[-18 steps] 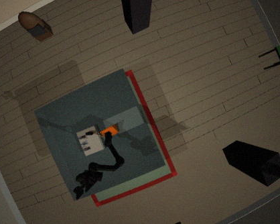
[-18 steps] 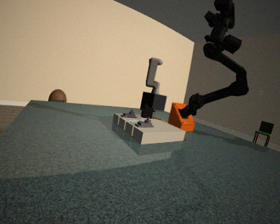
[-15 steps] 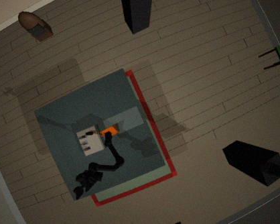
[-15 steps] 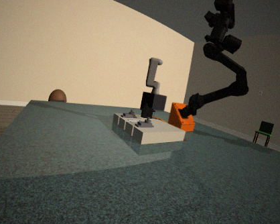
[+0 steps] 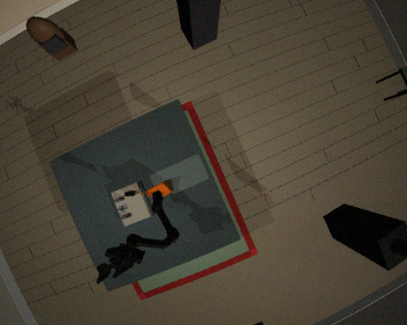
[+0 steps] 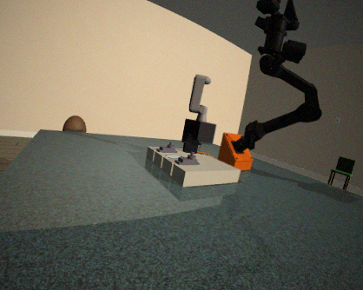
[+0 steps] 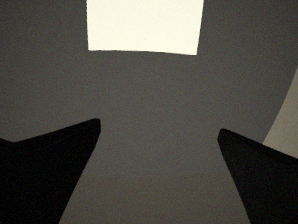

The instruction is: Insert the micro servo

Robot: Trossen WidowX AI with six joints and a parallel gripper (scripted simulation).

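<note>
My gripper tip is 650 mm above the beige robot deck, 220 mm to the left of it and 30 mm short of it.
</note>
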